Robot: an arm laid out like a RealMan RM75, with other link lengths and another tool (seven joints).
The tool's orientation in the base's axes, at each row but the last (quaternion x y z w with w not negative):
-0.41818, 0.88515, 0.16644, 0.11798
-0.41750, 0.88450, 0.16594, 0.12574
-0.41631, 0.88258, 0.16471, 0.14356
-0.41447, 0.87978, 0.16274, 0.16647
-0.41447, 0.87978, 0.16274, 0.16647
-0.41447, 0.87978, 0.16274, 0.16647
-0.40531, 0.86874, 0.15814, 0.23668
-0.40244, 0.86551, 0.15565, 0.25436
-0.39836, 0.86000, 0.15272, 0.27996
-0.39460, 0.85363, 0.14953, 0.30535
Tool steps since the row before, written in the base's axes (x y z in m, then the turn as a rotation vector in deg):
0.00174, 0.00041, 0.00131, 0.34, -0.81, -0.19
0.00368, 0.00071, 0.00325, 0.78, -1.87, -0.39
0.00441, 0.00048, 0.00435, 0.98, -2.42, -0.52
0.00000, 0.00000, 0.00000, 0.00, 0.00, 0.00
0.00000, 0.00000, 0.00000, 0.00, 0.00, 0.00
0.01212, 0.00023, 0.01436, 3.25, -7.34, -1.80
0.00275, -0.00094, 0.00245, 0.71, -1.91, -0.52
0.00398, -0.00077, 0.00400, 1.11, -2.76, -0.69
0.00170, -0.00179, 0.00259, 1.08, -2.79, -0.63
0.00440, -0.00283, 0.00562, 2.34, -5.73, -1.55
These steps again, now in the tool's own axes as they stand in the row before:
-0.00183, -0.00086, -0.00092, 0.42, -0.78, -0.12
-0.00395, -0.00184, -0.00238, 0.96, -1.80, -0.32
-0.00473, -0.00242, -0.00323, 1.27, -2.31, -0.41
0.00000, 0.00000, 0.00000, 0.00, 0.00, 0.00
0.00000, 0.00000, 0.00000, 0.00, 0.00, 0.00
-0.01358, -0.00723, -0.01079, 3.77, -7.24, -1.00
-0.00227, -0.00252, -0.00171, 1.09, -1.78, -0.25
-0.00396, -0.00331, -0.00240, 1.49, -2.64, -0.39
-0.00138, -0.00235, -0.00232, 1.49, -2.63, -0.46
-0.00415, -0.00511, -0.00395, 3.15, -5.50, -0.71

